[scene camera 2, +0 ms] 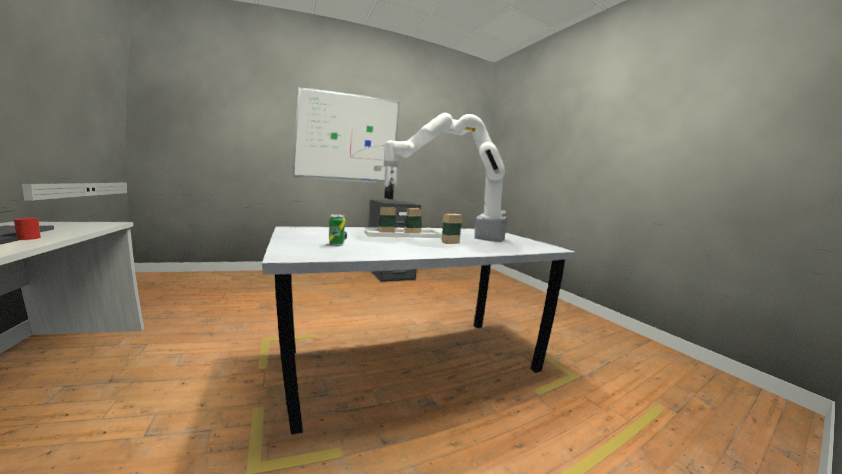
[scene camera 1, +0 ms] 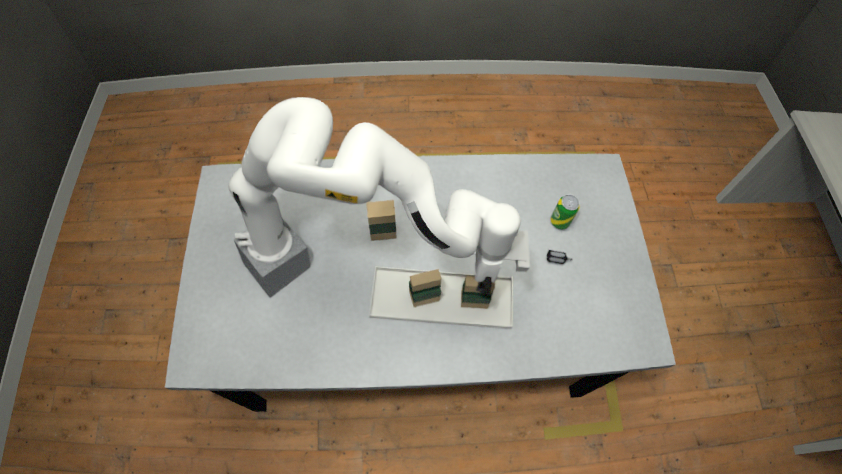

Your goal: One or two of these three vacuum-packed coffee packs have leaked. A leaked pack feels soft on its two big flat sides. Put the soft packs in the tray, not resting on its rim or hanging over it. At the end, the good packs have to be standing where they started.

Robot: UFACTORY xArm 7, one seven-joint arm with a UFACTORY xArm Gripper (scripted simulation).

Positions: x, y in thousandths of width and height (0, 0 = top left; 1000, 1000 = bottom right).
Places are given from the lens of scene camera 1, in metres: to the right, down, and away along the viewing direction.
flat white tray (scene camera 1: 464, 623): -0.09, 0.17, 1.39
